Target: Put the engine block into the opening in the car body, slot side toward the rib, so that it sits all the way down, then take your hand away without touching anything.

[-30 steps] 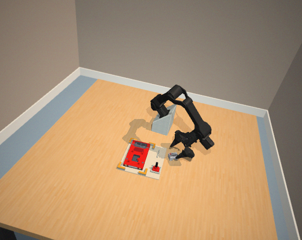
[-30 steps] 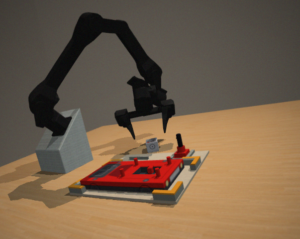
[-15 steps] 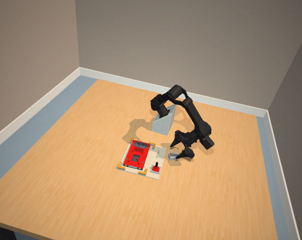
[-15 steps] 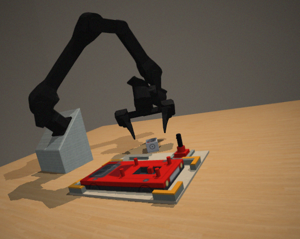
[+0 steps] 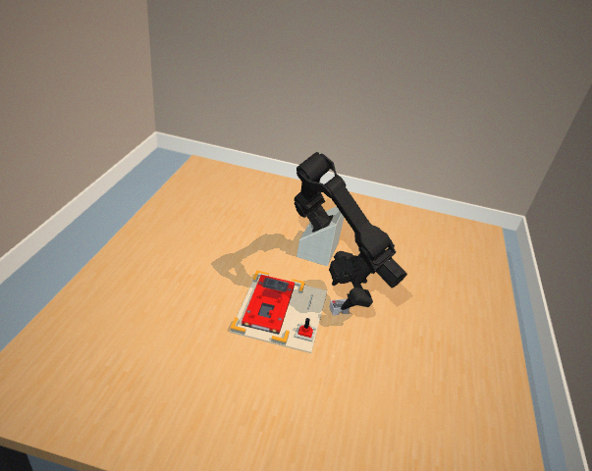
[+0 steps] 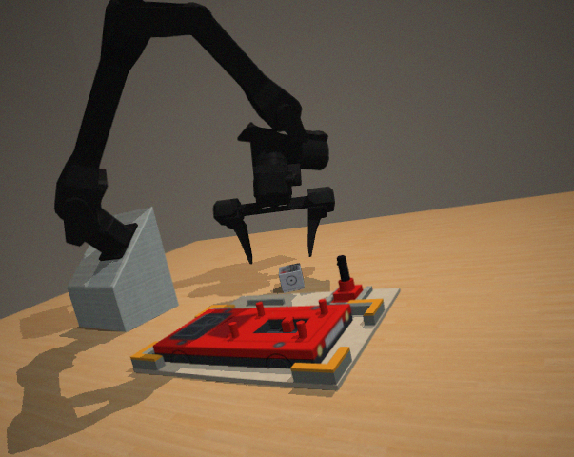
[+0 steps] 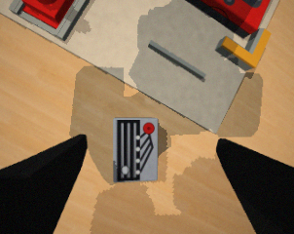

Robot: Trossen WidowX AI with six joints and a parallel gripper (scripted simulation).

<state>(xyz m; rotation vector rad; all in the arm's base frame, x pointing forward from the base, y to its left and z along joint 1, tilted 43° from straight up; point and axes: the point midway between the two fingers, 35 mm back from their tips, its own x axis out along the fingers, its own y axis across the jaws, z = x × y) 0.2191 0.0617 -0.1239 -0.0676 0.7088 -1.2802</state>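
My gripper tip is now 10 mm short of the grey engine block, 20 mm to the right of it and 40 mm above it. Also, from my gripper tip: pale base plate 80 mm ahead, 150 mm to the right, 40 mm below.
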